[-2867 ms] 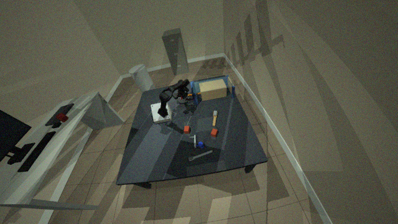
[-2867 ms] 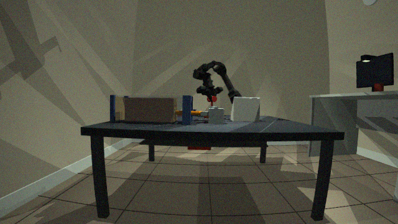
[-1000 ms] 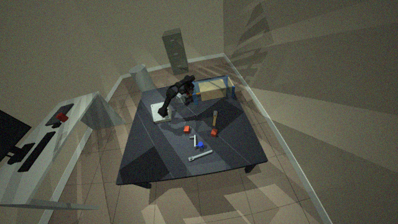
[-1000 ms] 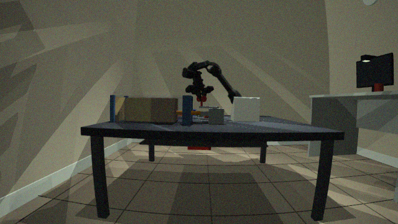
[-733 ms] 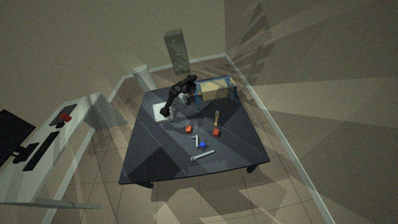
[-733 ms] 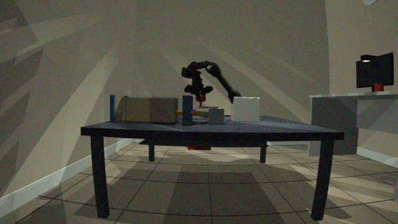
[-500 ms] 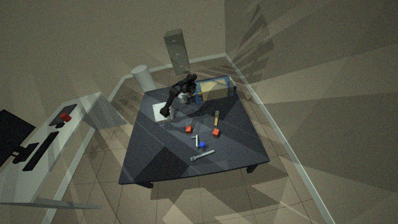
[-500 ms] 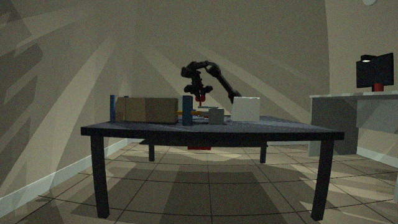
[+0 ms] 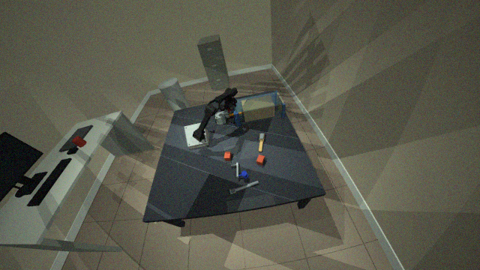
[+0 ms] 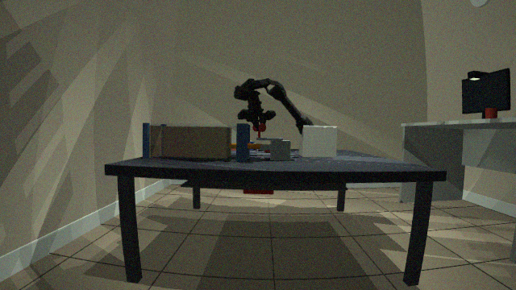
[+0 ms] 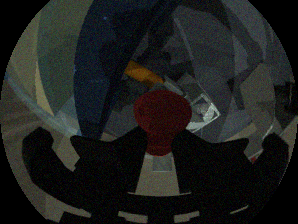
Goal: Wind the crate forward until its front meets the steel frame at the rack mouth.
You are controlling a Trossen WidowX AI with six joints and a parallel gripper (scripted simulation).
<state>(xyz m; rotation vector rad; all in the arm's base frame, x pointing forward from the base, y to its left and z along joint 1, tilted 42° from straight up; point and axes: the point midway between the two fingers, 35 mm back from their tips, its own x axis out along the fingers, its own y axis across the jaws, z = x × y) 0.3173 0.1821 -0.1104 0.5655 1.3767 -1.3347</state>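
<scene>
Now: the crank arm 3 cm below my gripper tip, 3 cm behind it and 1 cm to the right of it. Round my gripper tip: grey winch (11 cm behind, 10 cm below); then red knob (1 cm to the right, 1 cm ahead); then blue frame (7 cm ahead, 3 cm below, 2 cm to the right).
</scene>
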